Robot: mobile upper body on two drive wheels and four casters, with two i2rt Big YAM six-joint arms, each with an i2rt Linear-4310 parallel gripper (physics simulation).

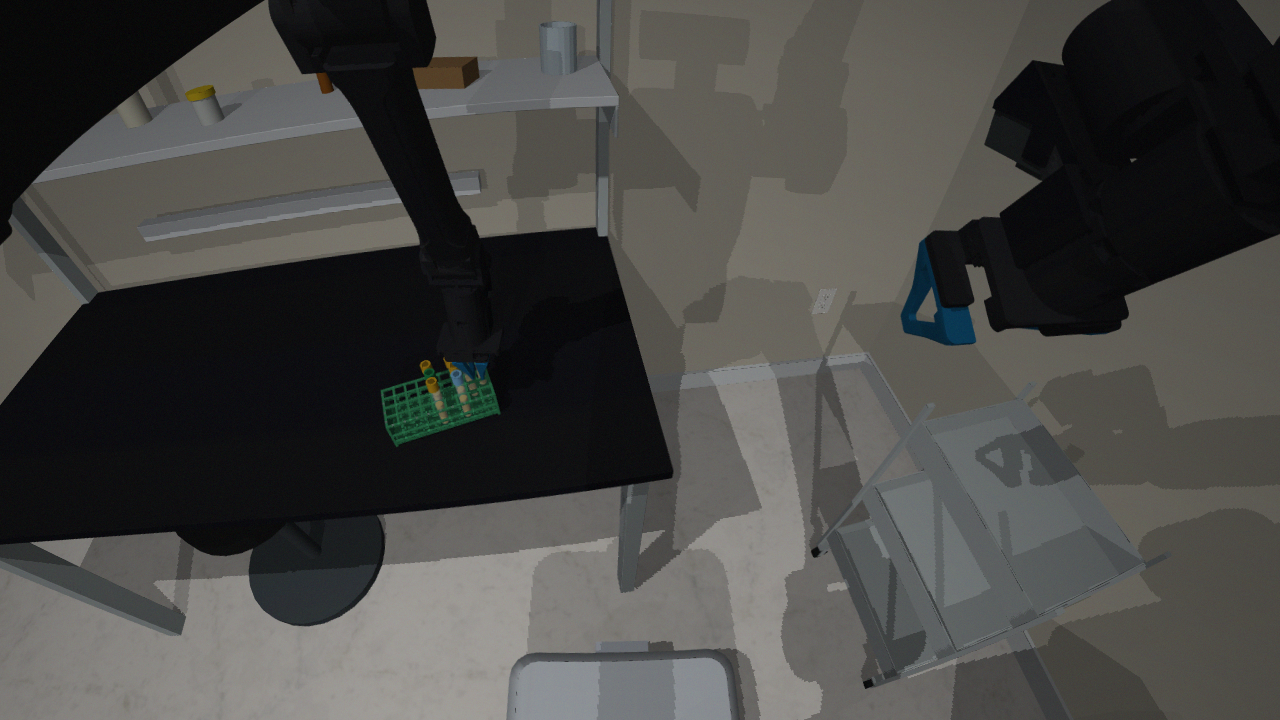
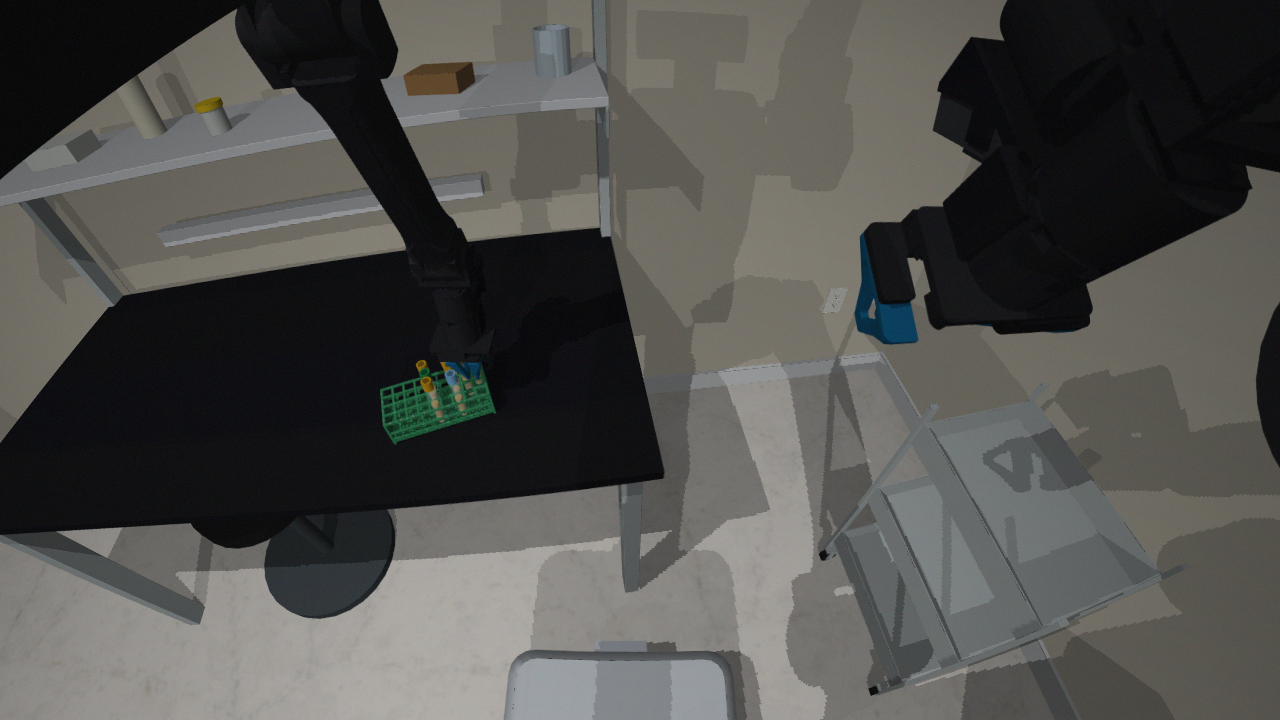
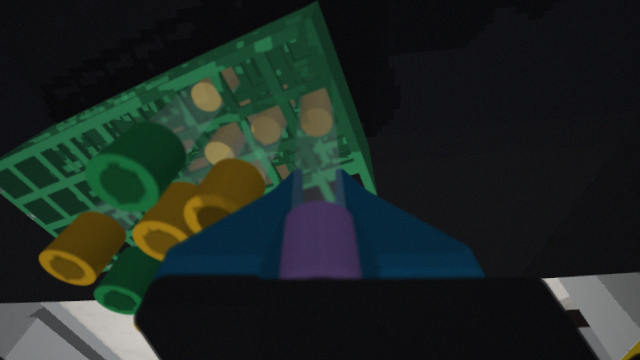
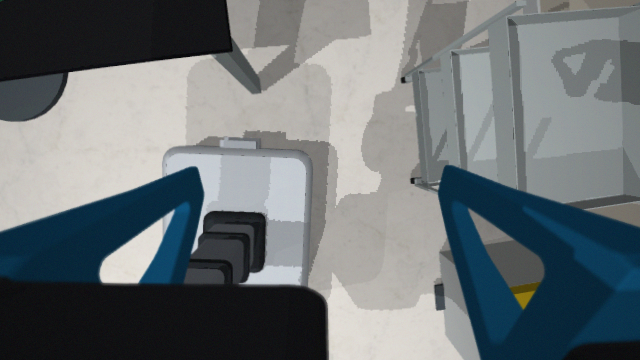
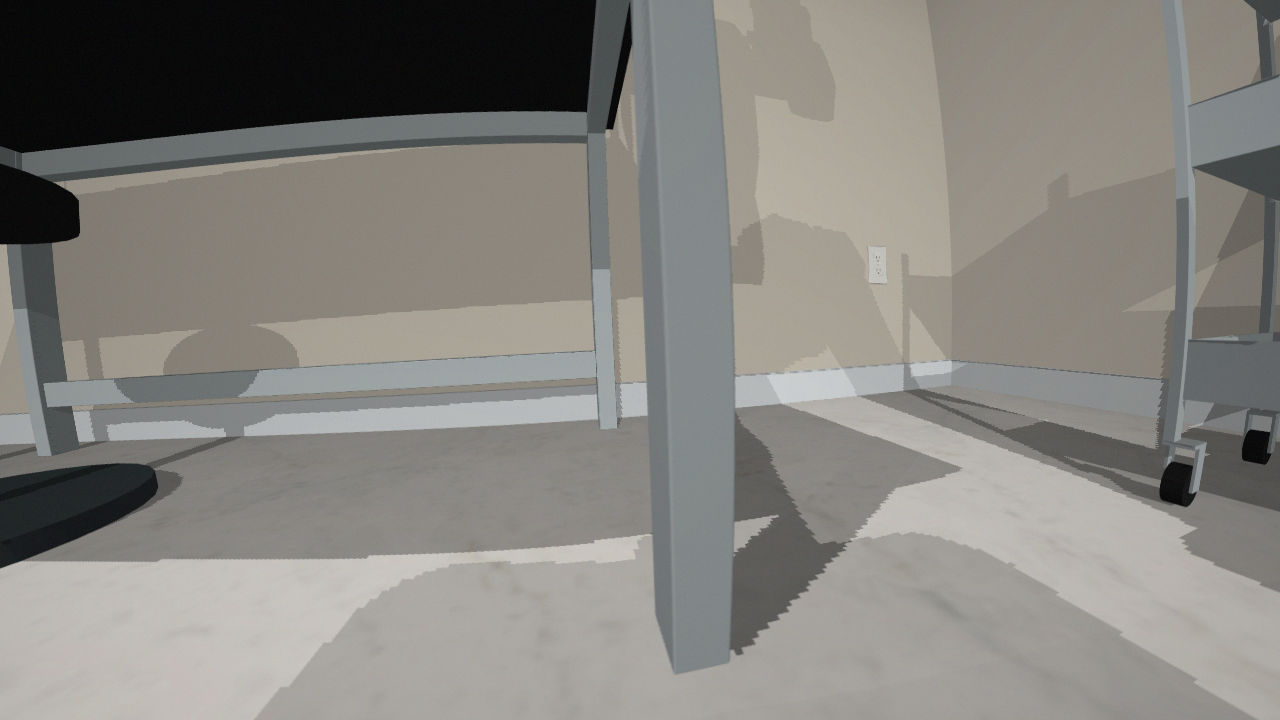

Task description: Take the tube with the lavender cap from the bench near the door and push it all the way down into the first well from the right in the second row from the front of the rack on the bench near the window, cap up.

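Places are measured from the left arm's base along level axes (x ahead, y left, z up), in metres.
Pixels of known places: left gripper, between the fingertips: (image 1: 478, 377) (image 2: 473, 377) (image 3: 319, 181); right gripper, between the fingertips: (image 1: 956, 320) (image 2: 918, 318) (image 4: 321, 179).
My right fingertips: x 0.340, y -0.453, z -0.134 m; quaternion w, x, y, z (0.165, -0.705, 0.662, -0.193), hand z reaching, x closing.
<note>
Behind a point stands the place of what it marks.
The tube with the lavender cap (image 3: 320, 240) @(x 0.690, y 0.030, z -0.514 m) is cap up between the fingers of my left gripper (image 1: 471, 369) @(x 0.662, y 0.032, z -0.573 m) (image 2: 463, 368) @(x 0.662, y 0.032, z -0.573 m) (image 3: 319, 181) @(x 0.662, y 0.032, z -0.573 m), which is shut on it. Its clear body reaches down over the right end of the green rack (image 1: 411, 432) @(x 0.588, y 0.158, z -0.639 m) (image 2: 407, 433) @(x 0.583, y 0.161, z -0.641 m) (image 3: 263, 45) @(x 0.713, y 0.055, z -0.591 m), its pinkish lower end showing among the wells. Exact well and depth I cannot tell; the fingers hide part of the tube. The rack stands on the black bench (image 1: 223, 402) @(x 0.650, y 0.607, z -0.648 m) (image 2: 223, 402) @(x 0.645, y 0.634, z -0.648 m). My right gripper (image 1: 1020, 335) (image 2: 975, 334) (image 4: 321, 179) @(x 0.340, y -0.453, z -0.134 m) is open and empty, away from the bench.
Tubes with orange caps (image 1: 431, 385) (image 3: 225, 185) and green caps (image 3: 135, 165) @(x 0.698, y 0.077, z -0.529 m) stand left of the held tube. A shelf (image 1: 519, 94) @(x 0.975, y -0.035, z -0.191 m) hangs behind the bench. A grey cart (image 1: 975, 528) @(x 0.394, y -0.890, z -0.706 m) stands at the right; a bench leg (image 5: 689, 358) @(x 0.542, y -0.244, z -1.199 m) rises close ahead.
</note>
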